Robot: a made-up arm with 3 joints. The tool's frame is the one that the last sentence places.
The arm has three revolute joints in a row. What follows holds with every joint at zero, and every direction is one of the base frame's.
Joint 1 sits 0.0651 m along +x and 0.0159 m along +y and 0.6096 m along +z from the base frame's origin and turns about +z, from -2.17 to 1.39 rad.
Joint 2 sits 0.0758 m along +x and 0.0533 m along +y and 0.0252 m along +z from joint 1 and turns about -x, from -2.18 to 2.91 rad.
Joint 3 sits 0.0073 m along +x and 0.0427 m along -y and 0.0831 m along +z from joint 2 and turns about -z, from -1.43 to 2.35 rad.
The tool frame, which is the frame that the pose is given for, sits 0.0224 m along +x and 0.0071 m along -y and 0.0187 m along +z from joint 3; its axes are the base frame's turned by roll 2.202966, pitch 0.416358 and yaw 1.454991 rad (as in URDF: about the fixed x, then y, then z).
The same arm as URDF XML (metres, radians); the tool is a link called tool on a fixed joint. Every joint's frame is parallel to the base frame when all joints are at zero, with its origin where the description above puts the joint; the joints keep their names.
<robot name="arm">
  <joint name="tool_fixed" type="fixed">
    <parent link="link3"/>
    <child link="tool"/>
    <origin xyz="0.0224 -0.0071 0.0187" rpy="2.203 0.4164 1.455"/>
  </joint>
  <joint name="joint 3" type="revolute">
    <parent link="link2"/>
    <child link="link3"/>
    <origin xyz="0.0073 -0.0427 0.0831" rpy="0 0 0"/>
    <axis xyz="0 0 -1"/>
    <limit lower="-1.43" upper="2.35"/>
  </joint>
  <joint name="joint 2" type="revolute">
    <parent link="link1"/>
    <child link="link2"/>
    <origin xyz="0.0758 0.0533 0.0252" rpy="0 0 0"/>
    <axis xyz="-1 0 0"/>
    <limit lower="-2.18" upper="2.91"/>
  </joint>
  <joint name="joint 1" type="revolute">
    <parent link="base_link"/>
    <child link="link1"/>
    <origin xyz="0.0651 0.0159 0.6096" rpy="0 0 0"/>
    <axis xyz="0 0 1"/>
    <limit lower="-2.17" upper="1.39"/>
  </joint>
  <link name="base_link"/>
  <link name="link1"/>
  <link name="link2"/>
  <link name="link3"/>
  <link name="tool"/>
</robot>

